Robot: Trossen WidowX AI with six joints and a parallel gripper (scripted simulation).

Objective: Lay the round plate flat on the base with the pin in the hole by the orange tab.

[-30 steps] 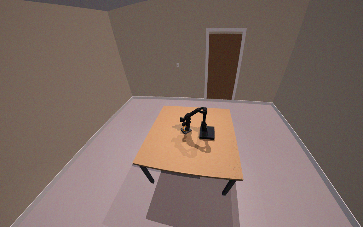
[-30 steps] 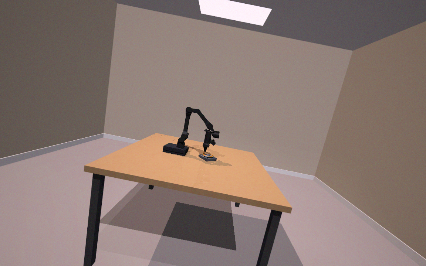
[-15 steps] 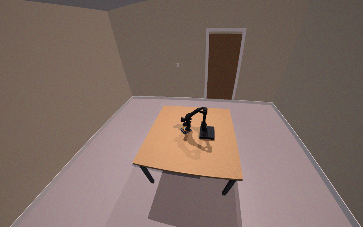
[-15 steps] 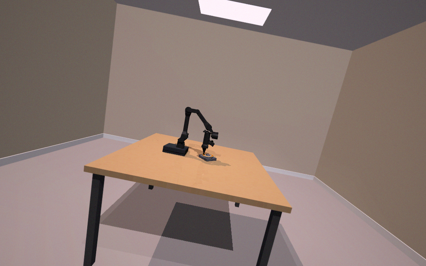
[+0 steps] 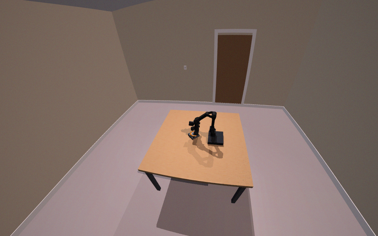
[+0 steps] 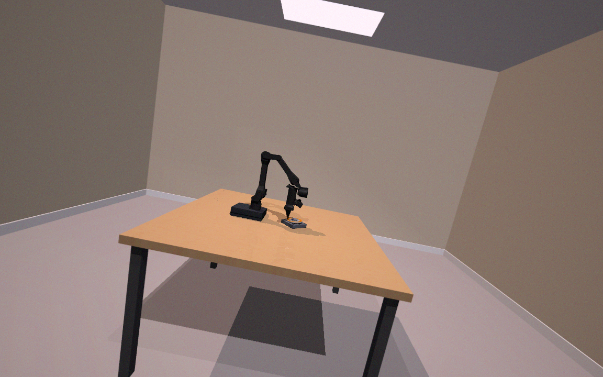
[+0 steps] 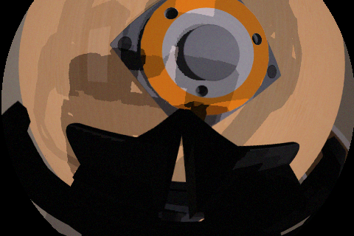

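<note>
Now: gripper tip 50 mm short of the base, 20 mm above it and 10 mm to the left of it.
</note>
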